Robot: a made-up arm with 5 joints.
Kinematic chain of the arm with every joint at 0, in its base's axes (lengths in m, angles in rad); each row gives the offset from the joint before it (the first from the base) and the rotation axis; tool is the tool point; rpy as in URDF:
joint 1: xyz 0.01 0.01 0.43 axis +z
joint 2: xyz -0.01 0 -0.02 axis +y
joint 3: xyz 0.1 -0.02 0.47 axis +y
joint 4: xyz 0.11 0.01 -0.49 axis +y
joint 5: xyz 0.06 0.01 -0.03 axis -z
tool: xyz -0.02 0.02 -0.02 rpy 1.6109 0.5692 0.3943
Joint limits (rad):
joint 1: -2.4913..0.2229
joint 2: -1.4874..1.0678
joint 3: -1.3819..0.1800
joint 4: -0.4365..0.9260
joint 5: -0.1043..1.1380
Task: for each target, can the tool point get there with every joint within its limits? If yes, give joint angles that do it. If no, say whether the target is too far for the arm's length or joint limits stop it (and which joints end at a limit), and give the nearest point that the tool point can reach.
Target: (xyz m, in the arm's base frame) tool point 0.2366 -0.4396 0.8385
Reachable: yes | joints -1.1600 -0.3213 -0.8685 0.0678 0.7350
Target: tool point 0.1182 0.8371 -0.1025
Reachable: no: joint limits stop it (at a limit: joint 1, joint 2) | nearest point 0.3059 0.1059 -0.0162 | short by 0.760 m
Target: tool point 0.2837 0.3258 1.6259
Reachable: no: too far | nearest point 0.1957 0.2242 1.2252 | short by 0.423 m
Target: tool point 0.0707 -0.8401 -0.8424
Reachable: no: too far | nearest point 0.0537 -0.6020 -0.0160 | short by 0.860 m
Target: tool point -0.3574 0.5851 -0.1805
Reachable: no: joint limits stop it (at a limit: joint 1, joint 2, joint 5) | nearest point 0.0516 0.0466 0.1192 | short by 0.740 m
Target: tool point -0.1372 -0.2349 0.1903
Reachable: yes | joints -2.2106 0.5245 -0.2336 0.4595 0.6796
